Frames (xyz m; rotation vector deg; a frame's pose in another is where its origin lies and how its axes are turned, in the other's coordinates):
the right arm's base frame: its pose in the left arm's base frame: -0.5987 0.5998 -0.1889 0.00 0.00 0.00
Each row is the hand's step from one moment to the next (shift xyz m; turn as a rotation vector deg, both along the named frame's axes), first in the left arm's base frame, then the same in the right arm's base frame.
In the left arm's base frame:
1: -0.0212 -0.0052 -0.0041 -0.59 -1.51 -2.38
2: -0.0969 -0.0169 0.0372 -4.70 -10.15 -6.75
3: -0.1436 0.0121 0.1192 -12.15 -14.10 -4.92
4: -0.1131 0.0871 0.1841 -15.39 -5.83 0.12
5: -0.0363 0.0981 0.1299 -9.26 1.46 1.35
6: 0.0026 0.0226 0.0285 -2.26 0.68 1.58
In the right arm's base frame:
1: -0.0212 -0.0052 -0.0041 -0.59 -1.51 -2.38
2: -0.0969 -0.0169 0.0372 -4.70 -10.15 -6.75
3: -0.1436 0.0121 0.1192 -12.15 -14.10 -4.92
4: -0.1131 0.0871 0.1841 -15.39 -5.83 0.12
5: -0.0363 0.0981 0.1299 -9.26 1.46 1.35
6: 0.0026 0.0226 0.0285 -2.26 0.68 1.58

